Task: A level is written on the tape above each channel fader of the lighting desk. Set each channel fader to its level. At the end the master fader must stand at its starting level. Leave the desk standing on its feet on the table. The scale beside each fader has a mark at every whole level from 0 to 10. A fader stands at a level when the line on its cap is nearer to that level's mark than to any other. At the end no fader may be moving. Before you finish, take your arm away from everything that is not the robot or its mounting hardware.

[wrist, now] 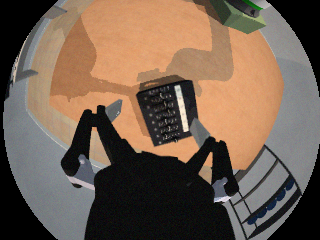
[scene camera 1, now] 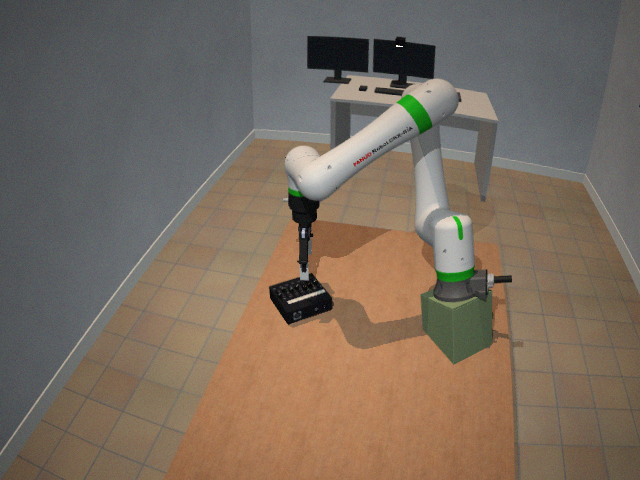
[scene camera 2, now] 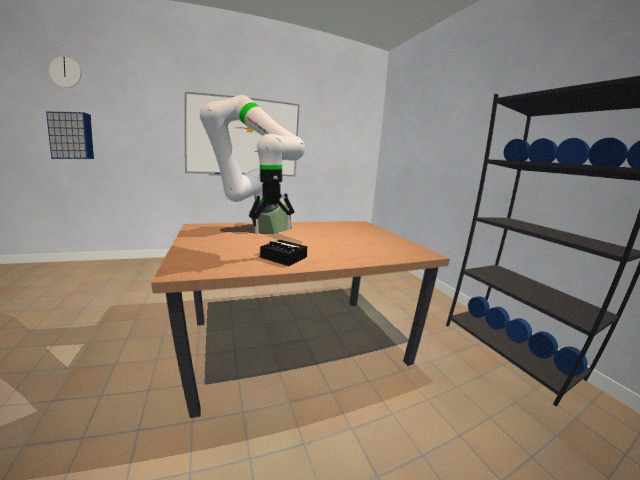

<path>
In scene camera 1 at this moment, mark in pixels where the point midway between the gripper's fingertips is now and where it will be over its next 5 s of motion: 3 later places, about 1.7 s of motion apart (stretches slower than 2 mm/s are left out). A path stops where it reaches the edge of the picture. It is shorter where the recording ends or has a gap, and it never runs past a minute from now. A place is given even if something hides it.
The gripper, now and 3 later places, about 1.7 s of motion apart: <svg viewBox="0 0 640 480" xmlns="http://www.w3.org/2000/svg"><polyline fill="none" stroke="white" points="306,266 306,273 306,278 308,282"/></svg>
</path>
